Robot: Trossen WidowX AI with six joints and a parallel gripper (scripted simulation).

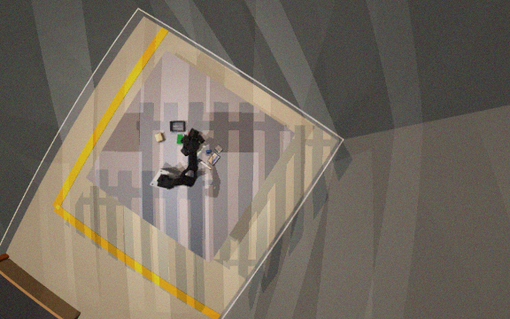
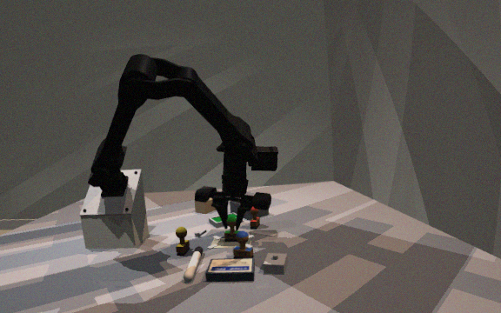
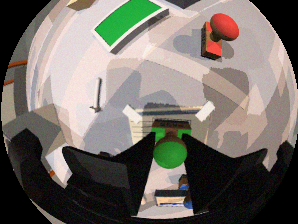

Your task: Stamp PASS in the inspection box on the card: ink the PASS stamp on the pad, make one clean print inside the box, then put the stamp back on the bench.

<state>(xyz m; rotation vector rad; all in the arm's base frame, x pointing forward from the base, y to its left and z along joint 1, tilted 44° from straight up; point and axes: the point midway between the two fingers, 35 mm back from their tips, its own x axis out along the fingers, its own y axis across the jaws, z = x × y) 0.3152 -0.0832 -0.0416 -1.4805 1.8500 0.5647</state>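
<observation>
Now: gripper tip 1 cm above the green-knobbed stamp. Also, from my gripper tip: blue-knobbed stamp (3 cm ahead, 11 cm to the right, 1 cm below); then card (1 cm to the right, 3 cm below); then red-knobbed stamp (7 cm ahead, 9 cm to the left, 1 cm below).
</observation>
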